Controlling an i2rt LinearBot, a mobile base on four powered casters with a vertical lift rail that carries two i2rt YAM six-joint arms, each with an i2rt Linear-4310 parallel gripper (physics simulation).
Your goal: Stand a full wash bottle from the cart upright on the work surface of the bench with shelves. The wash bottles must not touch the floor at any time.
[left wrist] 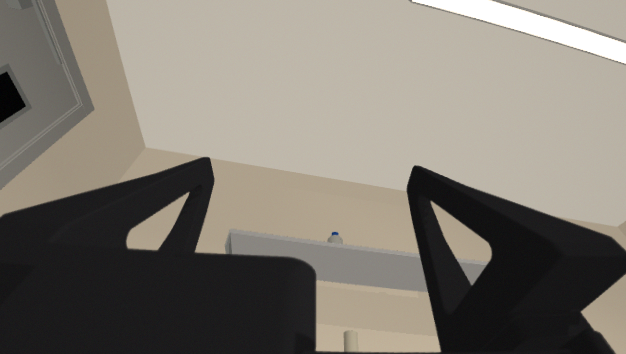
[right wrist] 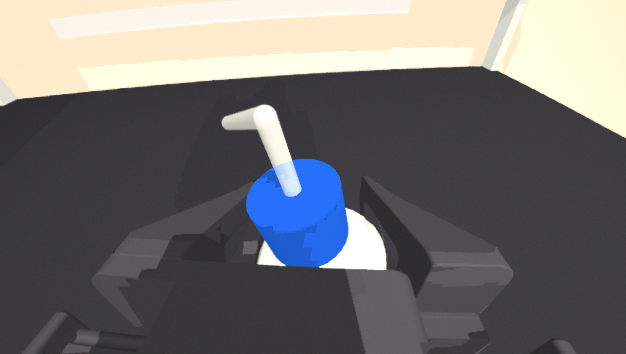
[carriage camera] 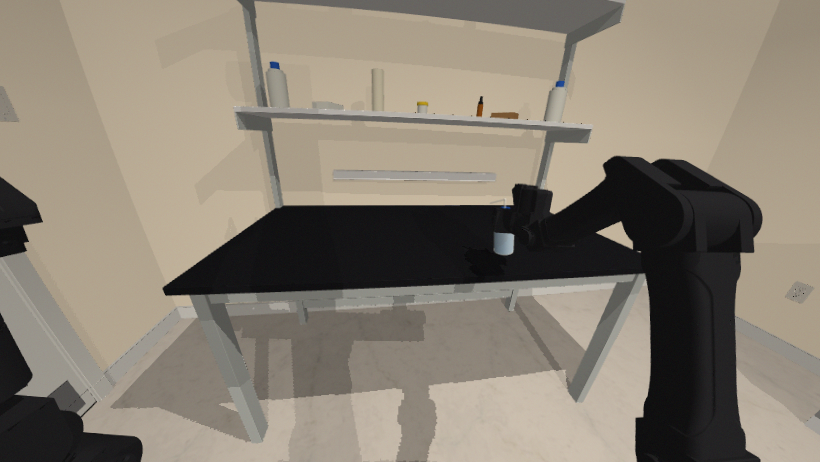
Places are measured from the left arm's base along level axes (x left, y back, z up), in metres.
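Where they show: left gripper, fingertip midpoint: [left wrist: 311,172]; right gripper, fingertip midpoint: [right wrist: 316,184] [carriage camera: 499,215].
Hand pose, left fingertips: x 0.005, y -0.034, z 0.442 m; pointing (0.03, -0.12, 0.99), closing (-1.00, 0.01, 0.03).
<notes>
Each offset is from my left fingertips to the top centre of the thing. Level surfaces: height alone.
A wash bottle @(dx -0.622, dy -0.544, dz -0.176 m) [carriage camera: 503,243] [right wrist: 305,215] with a pale blue lower body, a blue cap and a bent white spout is upright in my right gripper [carriage camera: 506,220] [right wrist: 316,184], which is shut on its upper body. The bottle shows against the black work surface @(dz -0.384 m) [carriage camera: 344,246] [right wrist: 475,150] of the bench with shelves, in its right half; a dark shadow lies at its lower left. Whether its base touches the surface is hard to tell. My left gripper [left wrist: 311,172] is open and empty, pointing up toward the shelves and ceiling. The cart does not show.
The bench's middle shelf [carriage camera: 401,116] holds two white bottles with blue caps @(dx +0.215, dy -0.979, dz +0.251 m) [carriage camera: 277,87] @(dx -1.015, dy -1.061, dz +0.251 m) [carriage camera: 554,103], a pale cylinder @(dx -0.193, dy -1.047, dz +0.251 m) [carriage camera: 377,90], a yellow-lidded jar @(dx -0.393, dy -1.049, dz +0.133 m) [carriage camera: 422,107], an amber bottle @(dx -0.650, dy -1.025, dz +0.165 m) [carriage camera: 480,107] and a brown box @(dx -0.804, dy -1.117, dz +0.113 m) [carriage camera: 504,115]. An upper shelf [carriage camera: 447,14] hangs above. Grey posts stand at both sides.
</notes>
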